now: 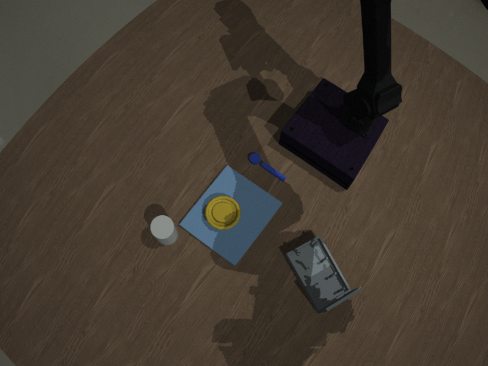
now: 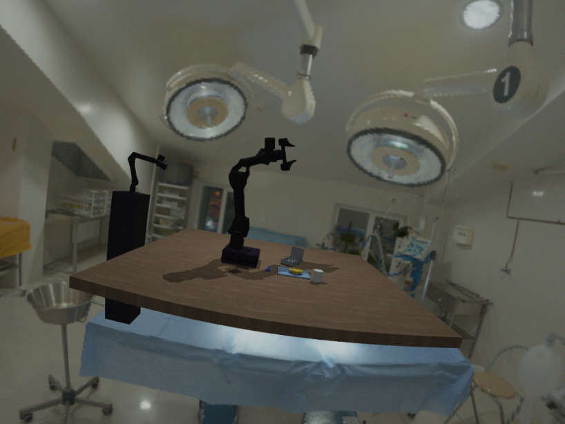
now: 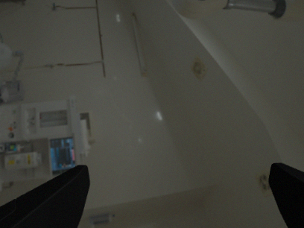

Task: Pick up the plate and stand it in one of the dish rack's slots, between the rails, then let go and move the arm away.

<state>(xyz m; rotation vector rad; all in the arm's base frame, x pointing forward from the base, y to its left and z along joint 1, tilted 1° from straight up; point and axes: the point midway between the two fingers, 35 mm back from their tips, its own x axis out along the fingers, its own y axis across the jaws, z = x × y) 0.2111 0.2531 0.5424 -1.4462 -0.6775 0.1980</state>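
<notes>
The yellow plate is 60 cm below my gripper tip, 39 cm to the right of it and 6 cm ahead of it. From my gripper tip the other things lie so: light blue mat (61 cm below, 38 cm to the right, 5 cm ahead); then grey dish rack (59 cm below, 18 cm to the right, 6 cm ahead); then blue spoon (61 cm below, 38 cm to the right, 7 cm behind).
</notes>
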